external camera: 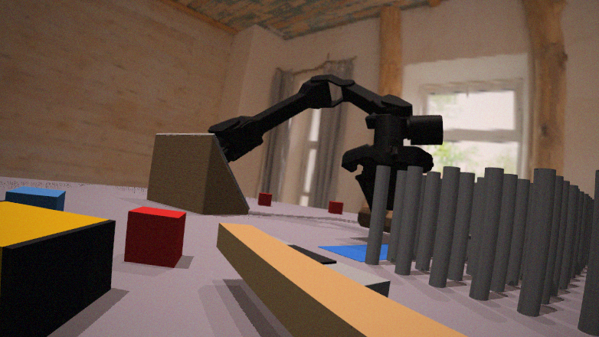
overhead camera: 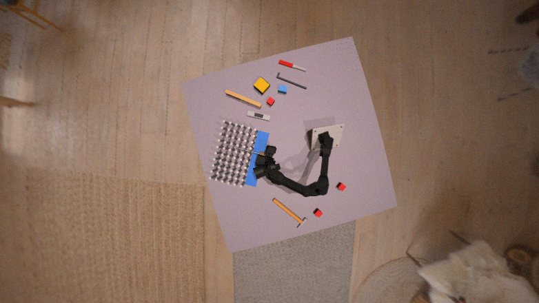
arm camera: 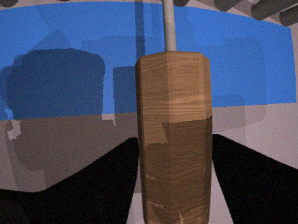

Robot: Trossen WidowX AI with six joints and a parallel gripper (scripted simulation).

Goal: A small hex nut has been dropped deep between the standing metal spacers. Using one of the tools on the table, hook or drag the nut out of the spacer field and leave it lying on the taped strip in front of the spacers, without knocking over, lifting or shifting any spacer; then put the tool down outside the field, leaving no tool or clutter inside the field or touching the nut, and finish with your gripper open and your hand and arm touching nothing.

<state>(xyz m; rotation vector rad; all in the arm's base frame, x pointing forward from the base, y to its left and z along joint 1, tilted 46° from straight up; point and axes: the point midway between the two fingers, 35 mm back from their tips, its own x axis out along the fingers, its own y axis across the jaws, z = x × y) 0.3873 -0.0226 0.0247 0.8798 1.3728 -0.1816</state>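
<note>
The blue taped strip is 70 mm ahead of my gripper tip and 30 mm below it. The rest, counted from my gripper tip: wooden-handled file: 90 mm ahead, 60 mm to the right; hex nut: 180 mm ahead, 130 mm to the right, 30 mm below; grey bar: 50 mm behind, 270 mm to the right, 20 mm below.
</note>
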